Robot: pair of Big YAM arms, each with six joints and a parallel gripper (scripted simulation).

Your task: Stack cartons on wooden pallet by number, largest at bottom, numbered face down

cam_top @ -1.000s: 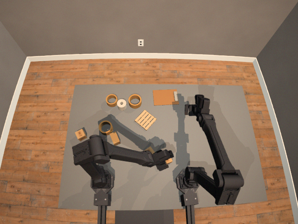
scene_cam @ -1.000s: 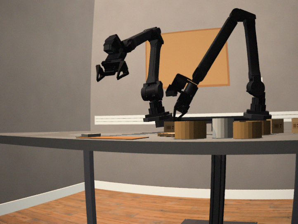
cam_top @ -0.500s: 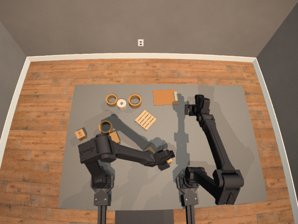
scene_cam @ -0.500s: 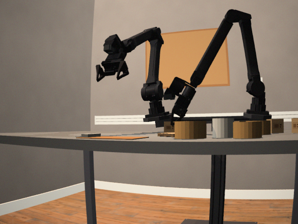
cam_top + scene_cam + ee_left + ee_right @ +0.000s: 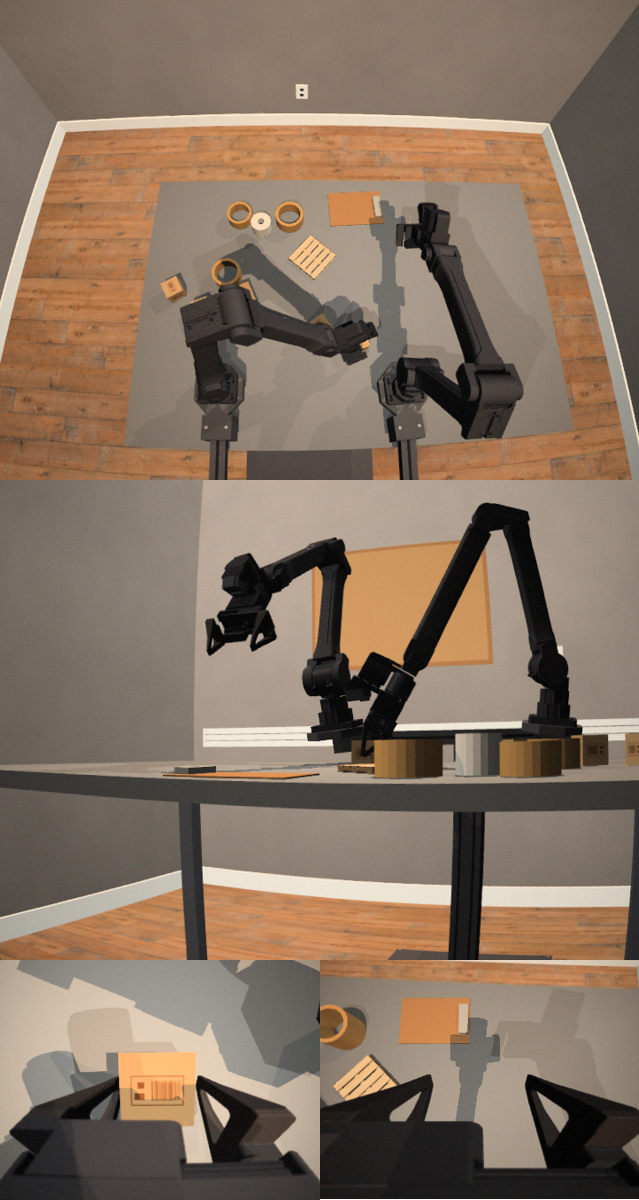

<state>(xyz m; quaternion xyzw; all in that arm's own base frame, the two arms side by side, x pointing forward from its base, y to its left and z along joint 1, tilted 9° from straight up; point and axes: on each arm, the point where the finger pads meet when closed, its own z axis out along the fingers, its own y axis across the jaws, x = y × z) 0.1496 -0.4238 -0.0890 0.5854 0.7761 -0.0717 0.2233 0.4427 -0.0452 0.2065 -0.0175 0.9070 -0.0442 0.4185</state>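
Now: left hand right at the carton. From my left hand the other things lie so: wooden pallet (310 mm ahead, 150 mm to the left, 20 mm below).
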